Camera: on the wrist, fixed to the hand. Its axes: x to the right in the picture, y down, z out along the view.
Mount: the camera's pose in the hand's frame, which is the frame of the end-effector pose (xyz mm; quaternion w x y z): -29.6 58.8 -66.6 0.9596 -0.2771 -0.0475 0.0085
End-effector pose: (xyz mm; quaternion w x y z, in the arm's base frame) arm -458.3 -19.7 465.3 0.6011 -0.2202 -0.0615 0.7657
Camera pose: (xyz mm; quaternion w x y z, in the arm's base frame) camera -478.1 -75.0 392.4 0.5064 -0.3420 -0.2979 0.7334
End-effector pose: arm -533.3 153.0 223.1 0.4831 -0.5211 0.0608 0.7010
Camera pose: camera -532.4 64.7 191.9 0.3161 -0.6001 -0.1544 0.7184
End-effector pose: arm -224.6 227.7 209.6 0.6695 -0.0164 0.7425 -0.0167
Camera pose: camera -287.9 288.0 243.1 0.6733 -0.1957 0.6855 0.1962
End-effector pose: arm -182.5 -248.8 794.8 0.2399 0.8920 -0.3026 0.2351
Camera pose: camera -260.0 -239.4 846.5 0.4610 0.7981 -0.3745 0.1014
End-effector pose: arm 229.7 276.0 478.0 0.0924 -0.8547 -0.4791 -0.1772
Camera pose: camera 251.4 200.1 528.4 0.1694 0.8583 0.4078 0.2614
